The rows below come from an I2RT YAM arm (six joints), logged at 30 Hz.
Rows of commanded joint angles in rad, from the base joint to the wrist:
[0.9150, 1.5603, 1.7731, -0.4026, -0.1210, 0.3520]
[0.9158, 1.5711, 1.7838, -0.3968, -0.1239, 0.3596]
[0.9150, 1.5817, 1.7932, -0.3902, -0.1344, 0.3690]
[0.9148, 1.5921, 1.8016, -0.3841, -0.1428, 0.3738]
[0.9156, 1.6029, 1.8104, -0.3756, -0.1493, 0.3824]
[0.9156, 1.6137, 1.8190, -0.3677, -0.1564, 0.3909]
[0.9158, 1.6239, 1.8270, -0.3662, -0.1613, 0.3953]
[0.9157, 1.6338, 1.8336, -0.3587, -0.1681, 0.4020]
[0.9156, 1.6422, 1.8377, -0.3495, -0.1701, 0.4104]
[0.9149, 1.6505, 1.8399, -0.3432, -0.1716, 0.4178]
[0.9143, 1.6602, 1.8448, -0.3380, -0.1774, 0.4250]
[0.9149, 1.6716, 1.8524, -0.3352, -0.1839, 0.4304]
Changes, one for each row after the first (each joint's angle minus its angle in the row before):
[0.0008, 0.0108, 0.0107, 0.0058, -0.0029, 0.0076]
[-0.0008, 0.0106, 0.0094, 0.0066, -0.0105, 0.0094]
[-0.0002, 0.0104, 0.0084, 0.0061, -0.0084, 0.0048]
[0.0008, 0.0108, 0.0088, 0.0085, -0.0065, 0.0086]
[0.0000, 0.0108, 0.0086, 0.0079, -0.0071, 0.0085]
[0.0002, 0.0102, 0.0080, 0.0015, -0.0049, 0.0044]
[-0.0001, 0.0099, 0.0066, 0.0075, -0.0068, 0.0067]
[-0.0001, 0.0084, 0.0041, 0.0092, -0.0020, 0.0084]
[-0.0007, 0.0083, 0.0022, 0.0063, -0.0015, 0.0074]
[-0.0006, 0.0097, 0.0049, 0.0052, -0.0058, 0.0072]
[0.0006, 0.0114, 0.0076, 0.0028, -0.0065, 0.0054]

